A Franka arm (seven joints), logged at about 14 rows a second.
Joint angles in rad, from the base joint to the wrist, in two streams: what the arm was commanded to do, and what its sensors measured. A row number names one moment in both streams.
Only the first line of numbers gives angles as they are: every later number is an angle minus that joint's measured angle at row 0.
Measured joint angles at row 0: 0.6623, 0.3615, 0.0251, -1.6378, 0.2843, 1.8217, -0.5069
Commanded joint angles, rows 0 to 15: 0.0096, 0.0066, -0.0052, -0.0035, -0.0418, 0.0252, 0.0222; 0.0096, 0.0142, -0.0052, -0.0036, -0.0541, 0.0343, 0.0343; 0.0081, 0.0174, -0.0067, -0.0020, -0.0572, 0.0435, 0.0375; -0.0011, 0.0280, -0.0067, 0.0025, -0.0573, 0.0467, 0.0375; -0.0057, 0.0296, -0.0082, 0.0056, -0.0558, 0.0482, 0.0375; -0.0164, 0.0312, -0.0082, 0.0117, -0.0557, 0.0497, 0.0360; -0.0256, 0.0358, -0.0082, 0.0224, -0.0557, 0.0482, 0.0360; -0.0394, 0.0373, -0.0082, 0.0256, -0.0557, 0.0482, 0.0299; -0.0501, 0.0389, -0.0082, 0.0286, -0.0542, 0.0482, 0.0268; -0.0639, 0.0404, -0.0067, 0.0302, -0.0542, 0.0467, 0.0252; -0.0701, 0.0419, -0.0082, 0.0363, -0.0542, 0.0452, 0.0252; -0.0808, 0.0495, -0.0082, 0.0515, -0.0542, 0.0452, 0.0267; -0.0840, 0.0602, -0.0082, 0.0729, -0.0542, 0.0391, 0.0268; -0.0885, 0.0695, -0.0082, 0.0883, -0.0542, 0.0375, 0.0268; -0.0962, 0.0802, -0.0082, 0.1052, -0.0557, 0.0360, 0.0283; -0.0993, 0.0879, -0.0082, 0.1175, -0.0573, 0.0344, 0.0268
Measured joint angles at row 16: -0.0930, 0.0481, -0.0113, 0.0550, -0.0386, 0.0465, 0.0167
